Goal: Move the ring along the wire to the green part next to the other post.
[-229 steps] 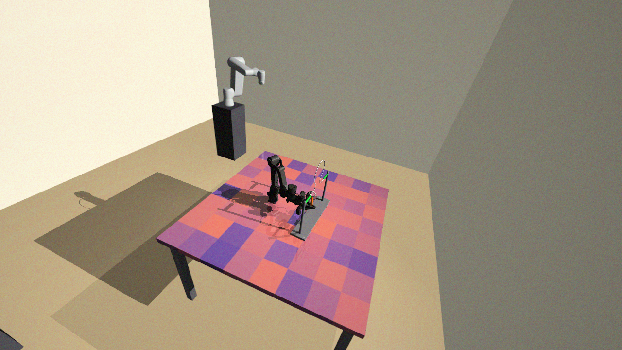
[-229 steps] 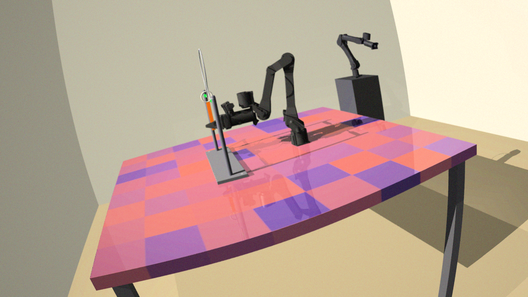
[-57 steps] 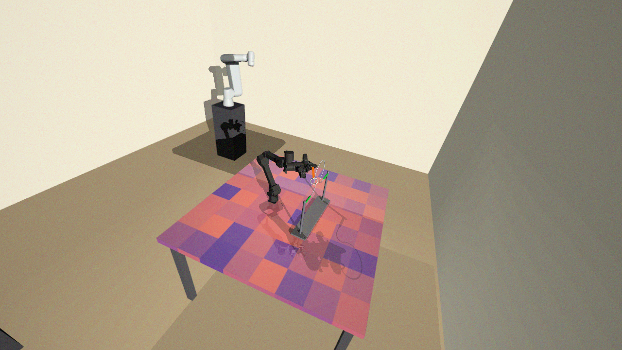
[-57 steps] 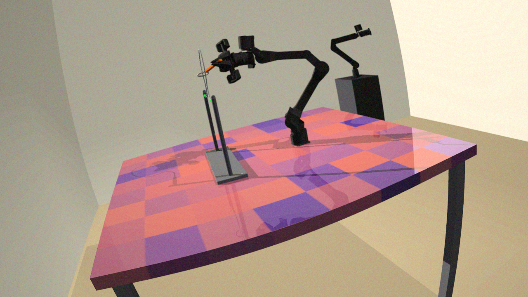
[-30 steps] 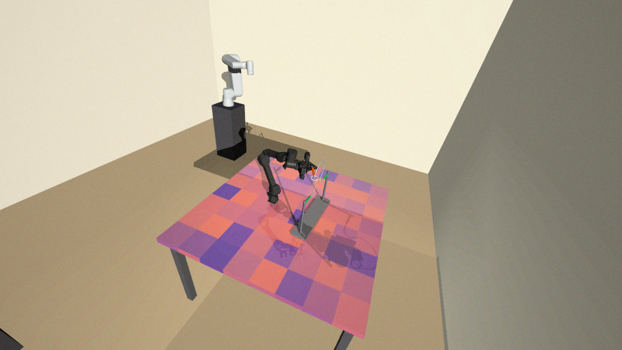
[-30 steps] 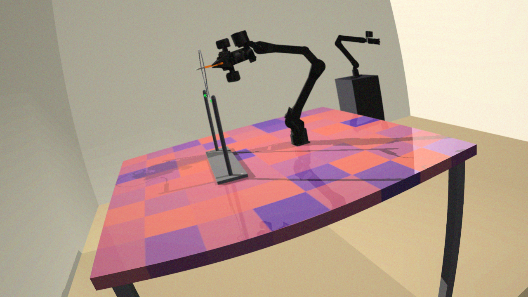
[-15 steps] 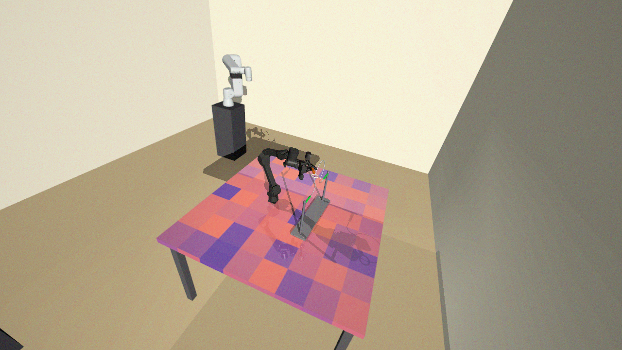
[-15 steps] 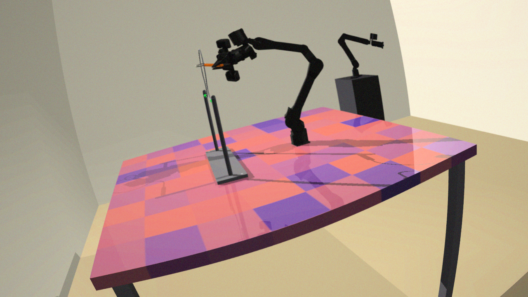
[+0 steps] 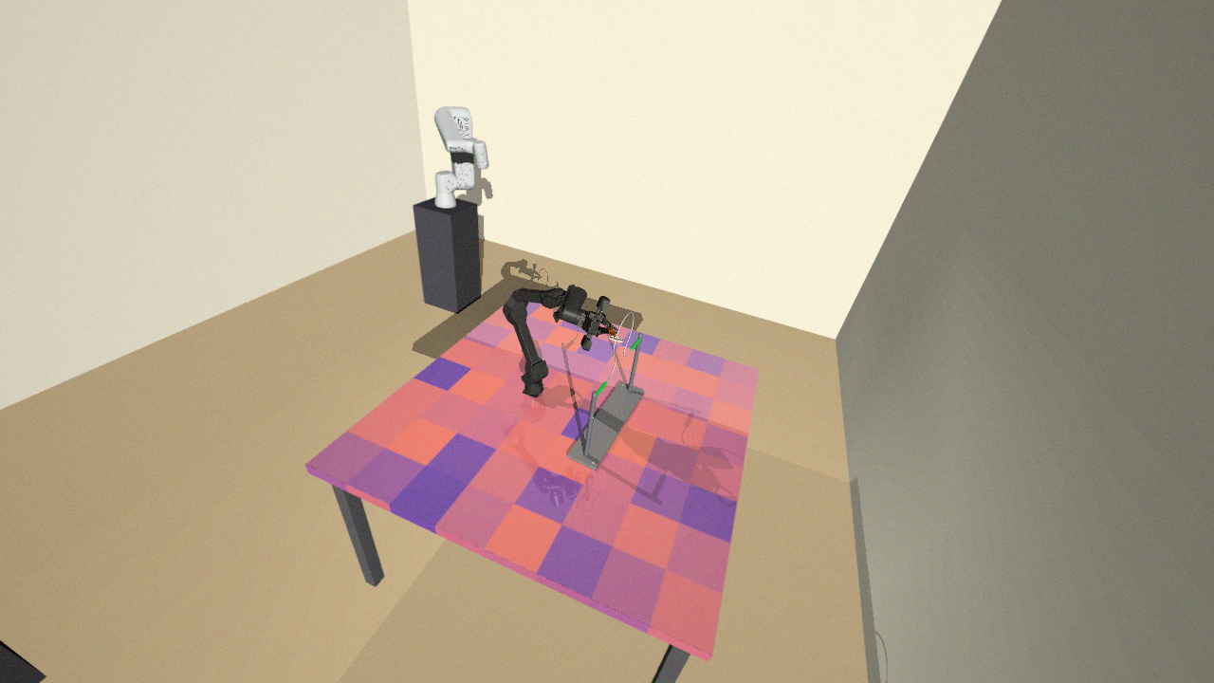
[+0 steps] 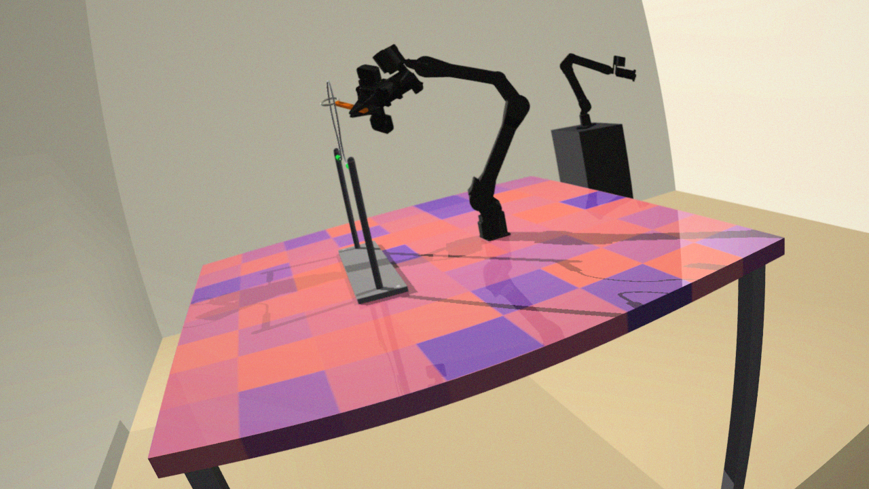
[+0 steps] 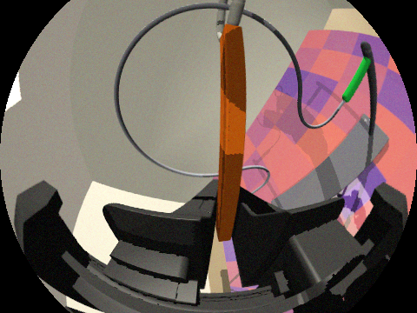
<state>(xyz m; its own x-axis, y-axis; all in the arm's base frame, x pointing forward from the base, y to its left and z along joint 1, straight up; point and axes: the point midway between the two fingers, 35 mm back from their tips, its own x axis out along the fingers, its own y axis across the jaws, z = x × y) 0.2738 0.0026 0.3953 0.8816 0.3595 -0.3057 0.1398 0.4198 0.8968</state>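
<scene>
My gripper tip is now 1 cm short of the ring with orange handle, 8 cm to the left of it and 3 cm below it.
</scene>
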